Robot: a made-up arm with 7 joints.
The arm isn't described. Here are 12 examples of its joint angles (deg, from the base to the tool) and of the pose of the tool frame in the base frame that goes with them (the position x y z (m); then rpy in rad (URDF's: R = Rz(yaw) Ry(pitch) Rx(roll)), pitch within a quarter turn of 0, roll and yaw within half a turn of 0).
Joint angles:
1: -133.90 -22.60 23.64 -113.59 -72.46 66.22 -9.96
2: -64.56 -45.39 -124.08 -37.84 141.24 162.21 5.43
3: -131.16 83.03 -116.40 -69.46 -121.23 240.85 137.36
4: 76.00 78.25 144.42 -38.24 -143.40 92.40 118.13
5: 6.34 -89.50 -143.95 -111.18 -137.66 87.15 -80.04
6: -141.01 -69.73 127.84 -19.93 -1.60 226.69 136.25
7: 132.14 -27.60 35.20 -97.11 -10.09 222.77 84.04
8: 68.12 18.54 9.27 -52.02 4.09 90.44 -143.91
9: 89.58 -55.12 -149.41 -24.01 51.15 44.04 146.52
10: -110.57 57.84 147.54 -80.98 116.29 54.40 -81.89
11: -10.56 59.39 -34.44 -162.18 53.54 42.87 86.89
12: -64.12 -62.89 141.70 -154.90 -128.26 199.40 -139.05
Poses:
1: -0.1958 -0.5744 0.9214 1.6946 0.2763 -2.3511
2: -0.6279 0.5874 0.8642 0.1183 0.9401 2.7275
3: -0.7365 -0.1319 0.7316 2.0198 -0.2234 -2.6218
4: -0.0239 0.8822 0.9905 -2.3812 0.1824 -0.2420
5: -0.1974 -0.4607 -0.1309 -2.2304 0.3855 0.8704
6: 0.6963 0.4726 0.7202 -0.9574 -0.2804 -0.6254
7: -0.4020 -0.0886 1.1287 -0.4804 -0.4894 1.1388
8: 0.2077 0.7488 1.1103 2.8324 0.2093 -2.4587
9: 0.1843 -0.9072 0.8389 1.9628 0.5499 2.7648
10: 0.2470 -0.2858 1.3121 1.5488 -0.3120 -1.6192
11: -0.0323 -0.1538 0.0864 0.8983 -0.7439 2.9903
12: 0.1221 0.1524 0.1339 2.4707 -0.3973 -0.1064
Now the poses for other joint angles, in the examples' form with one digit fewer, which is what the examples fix.
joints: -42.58 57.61 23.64 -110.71 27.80 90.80 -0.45
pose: 0.624 -0.168 0.026 -1.706 1.141 0.392
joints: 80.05 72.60 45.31 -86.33 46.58 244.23 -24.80
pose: -0.255 0.689 0.242 -2.424 -0.818 0.311
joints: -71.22 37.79 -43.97 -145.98 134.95 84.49 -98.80
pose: -0.282 -0.372 0.139 -1.755 -0.514 -2.581
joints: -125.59 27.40 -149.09 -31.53 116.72 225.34 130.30
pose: -0.153 -0.058 1.319 0.638 -0.207 2.433
